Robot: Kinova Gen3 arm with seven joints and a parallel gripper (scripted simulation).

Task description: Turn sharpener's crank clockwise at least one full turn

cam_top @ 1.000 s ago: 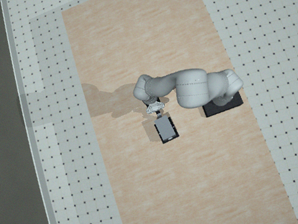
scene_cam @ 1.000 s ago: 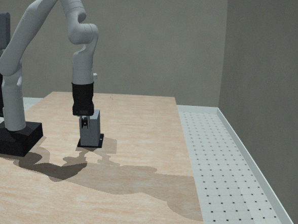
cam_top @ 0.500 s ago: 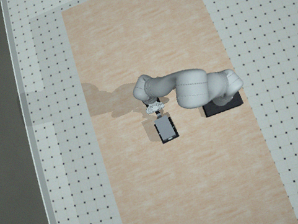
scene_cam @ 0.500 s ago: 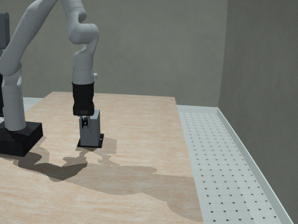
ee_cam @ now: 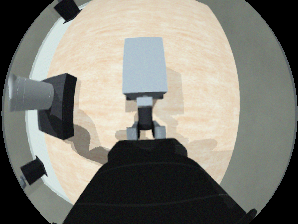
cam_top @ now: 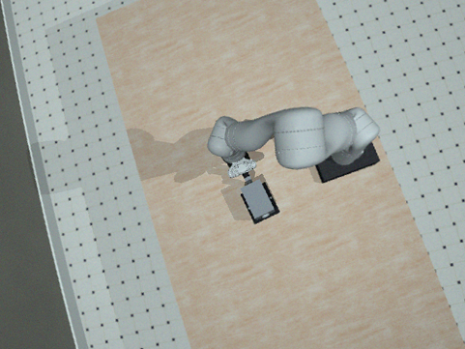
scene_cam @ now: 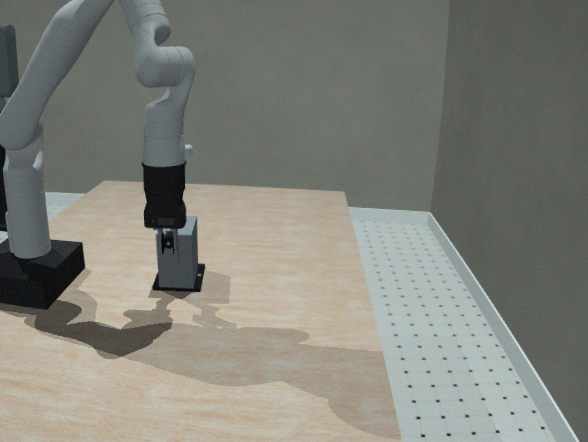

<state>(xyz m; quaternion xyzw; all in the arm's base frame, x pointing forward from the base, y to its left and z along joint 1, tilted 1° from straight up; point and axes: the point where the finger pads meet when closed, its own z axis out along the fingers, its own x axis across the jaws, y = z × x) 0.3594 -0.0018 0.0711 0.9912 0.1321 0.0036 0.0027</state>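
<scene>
My hand is 1 cm past the sharpener crank, 2 cm to the right of it and 1 cm above it.
</scene>
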